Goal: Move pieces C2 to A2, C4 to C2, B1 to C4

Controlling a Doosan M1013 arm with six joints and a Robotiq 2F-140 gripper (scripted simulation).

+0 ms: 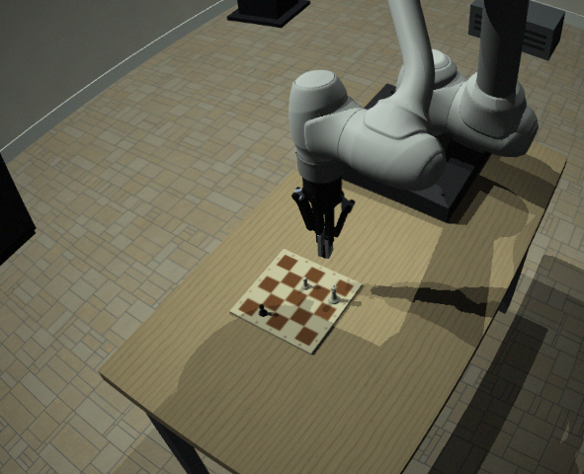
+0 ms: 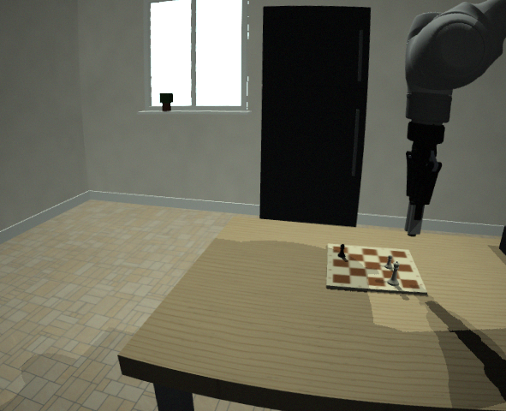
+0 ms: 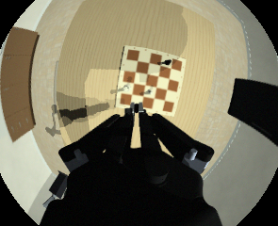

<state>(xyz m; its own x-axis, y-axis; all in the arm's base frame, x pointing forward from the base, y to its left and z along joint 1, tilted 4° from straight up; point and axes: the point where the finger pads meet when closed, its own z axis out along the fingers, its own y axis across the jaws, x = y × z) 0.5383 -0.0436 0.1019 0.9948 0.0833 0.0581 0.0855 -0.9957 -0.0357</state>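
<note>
My hand is 140 mm above the small chessboard, 70 mm short of it and 40 mm to the left of it. Also, from my hand: tall white piece 110 mm below, 40 mm ahead, 30 mm to the left; small white piece 130 mm below, 40 mm to the right, 30 mm ahead.
</note>
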